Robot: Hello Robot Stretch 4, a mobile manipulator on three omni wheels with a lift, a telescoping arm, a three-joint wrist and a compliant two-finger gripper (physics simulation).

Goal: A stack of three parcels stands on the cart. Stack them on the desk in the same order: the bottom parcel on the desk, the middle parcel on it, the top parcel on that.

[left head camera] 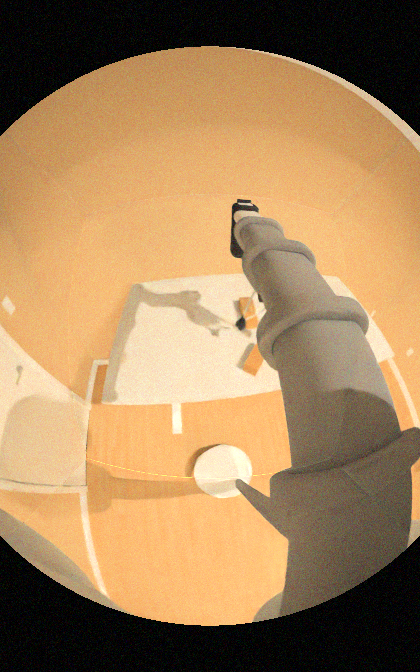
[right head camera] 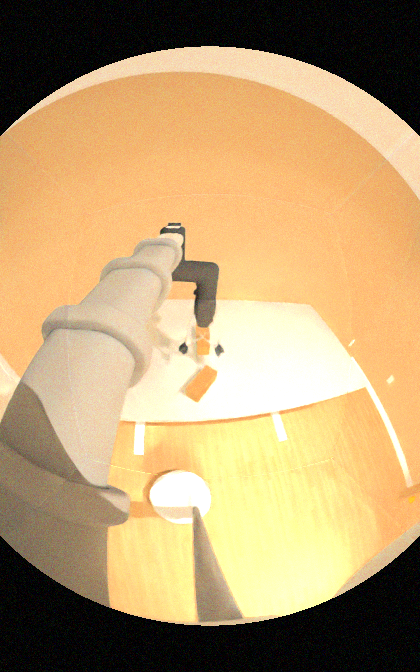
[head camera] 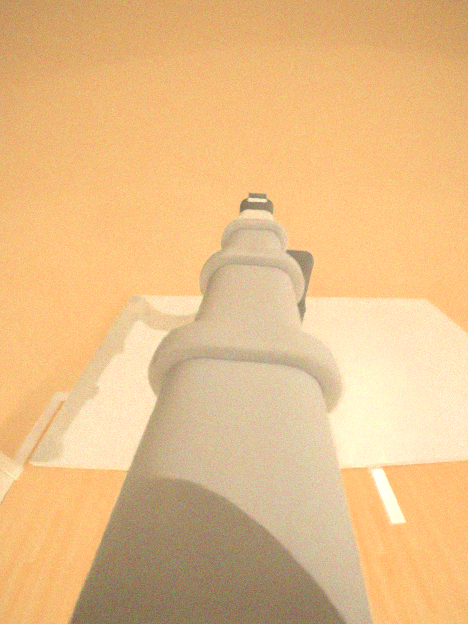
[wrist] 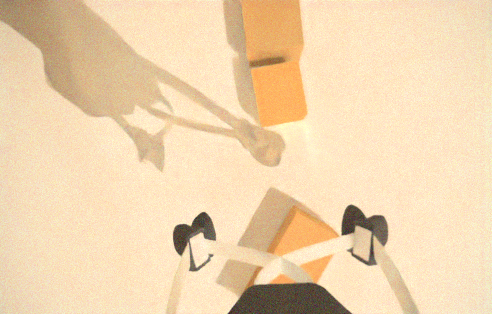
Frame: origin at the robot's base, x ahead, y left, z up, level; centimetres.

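Seen in the pictures: gripper, fingertip midpoint: [wrist: 276, 226].
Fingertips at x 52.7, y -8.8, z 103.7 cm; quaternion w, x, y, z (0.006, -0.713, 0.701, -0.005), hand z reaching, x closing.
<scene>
A point is followed by its place in that frame.
An orange parcel [left head camera: 254, 361] [right head camera: 201, 384] [wrist: 300, 227] {x 51.2, y -11.2, z 97.5 cm} lies turned at an angle near the front of the white desk [head camera: 403, 383] {x 61.0, y -52.3, z 92.3 cm} [left head camera: 165, 350] [right head camera: 280, 350] [wrist: 75, 225] {x 51.1, y 16.4, z 92.3 cm}. Behind it, two orange blocks [wrist: 272, 30] {x 71.7, y -9.4, z 97.3 cm} [wrist: 280, 95] {x 64.9, y -9.9, z 97.3 cm} lie end to end, slightly offset, with a dark mark at their joint; whether they touch is unclear. My gripper [right head camera: 201, 348] [wrist: 276, 226] {x 52.7, y -8.8, z 103.7 cm} is open and empty, pointing down above the desk. In the wrist view its fingertips stand left and right of the angled parcel. In the head view the arm hides the parcels. The cart does not show clearly.
My telescoping arm [head camera: 241, 428] {x 13.6, y -0.2, z 145.9 cm} [left head camera: 320, 350] [right head camera: 100, 370] reaches out over the desk. A round white disc [left head camera: 215, 470] [right head camera: 172, 492] is in front of the desk. A pale piece of furniture [left head camera: 45, 435] stands at the left. White desk legs [left head camera: 177, 417] [right head camera: 139, 440] show at the front edge.
</scene>
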